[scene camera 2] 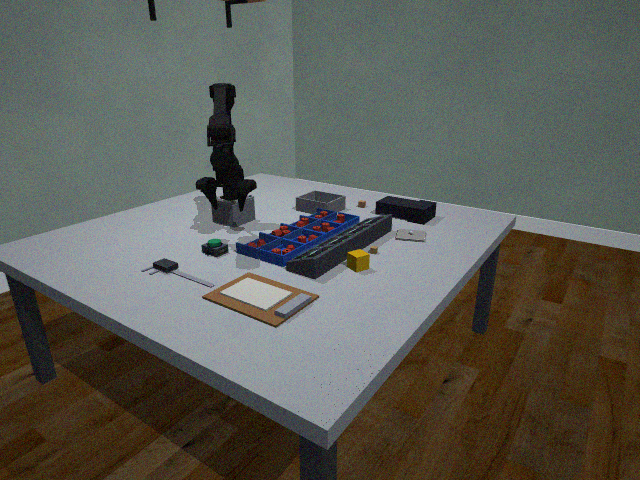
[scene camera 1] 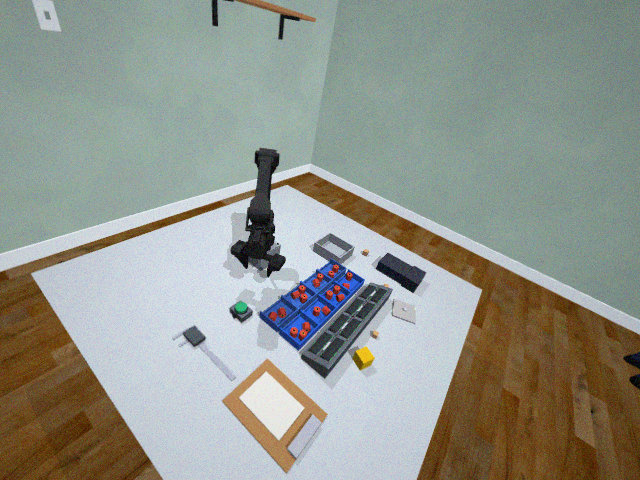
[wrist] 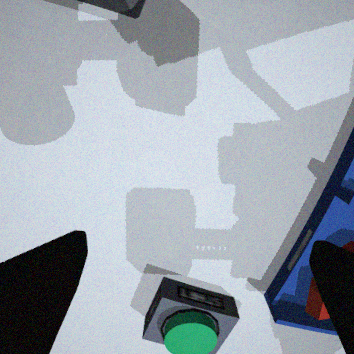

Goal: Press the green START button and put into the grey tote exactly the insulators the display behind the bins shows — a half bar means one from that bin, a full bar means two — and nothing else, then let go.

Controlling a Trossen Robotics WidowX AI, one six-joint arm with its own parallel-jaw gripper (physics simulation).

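Note:
My gripper point(scene camera 1: 257, 271) point(scene camera 2: 227, 208) point(wrist: 201, 248) is open and empty above the table, behind the green START button point(scene camera 1: 241, 307) point(scene camera 2: 214, 241) point(wrist: 191, 340) and left of the bins. The blue bins point(scene camera 1: 279, 331) point(scene camera 2: 258, 253) point(wrist: 327, 205) stand in two rows and hold red insulators point(scene camera 1: 281, 312) point(scene camera 2: 276, 250) point(wrist: 320, 305). The long dark display point(scene camera 1: 316, 363) point(scene camera 2: 310, 266) lies along the bins' far side from the arm; pale bars show on its panels, their lengths too small to read surely. The grey tote point(scene camera 1: 325, 252) point(scene camera 2: 310, 203) stands beyond the bins; no insulator shows inside.
A caliper point(scene camera 1: 194, 335) point(scene camera 2: 165, 265) and a clipboard point(scene camera 1: 271, 403) point(scene camera 2: 255, 292) lie toward the cameras. A yellow cube point(scene camera 1: 363, 357) point(scene camera 2: 357, 260) is beside the display. A black box point(scene camera 1: 400, 271) point(scene camera 2: 405, 208), a pale plate point(scene camera 1: 404, 311) and small tan cubes lie at the right.

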